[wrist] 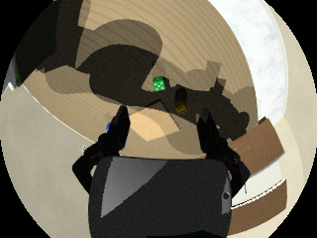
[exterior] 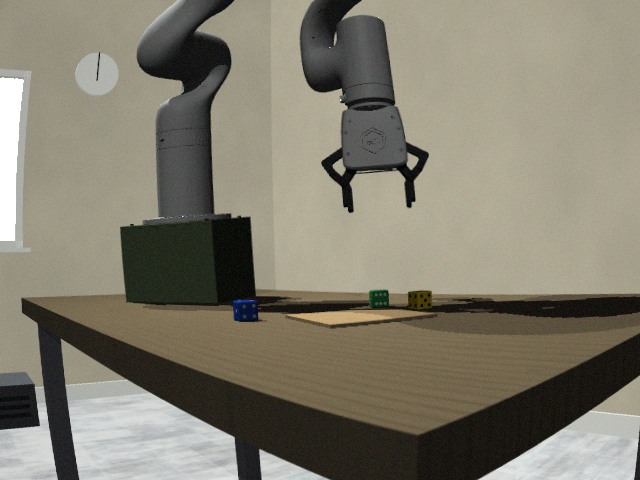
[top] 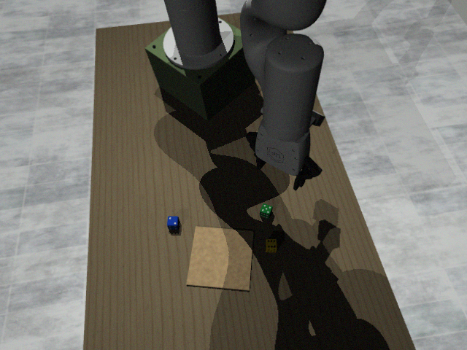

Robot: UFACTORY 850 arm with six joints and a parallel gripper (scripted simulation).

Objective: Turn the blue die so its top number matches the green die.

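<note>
My hand is 25 cm to the left of the blue die, 14 cm above it and 4 cm short of it. The rest, counted from my hand: tan mat: 16 cm below, 13 cm to the right, 13 cm ahead; then yellow die: 14 cm below, 11 cm ahead, 2 cm to the right; then green die: 14 cm below, 2 cm to the right, 2 cm ahead.
</note>
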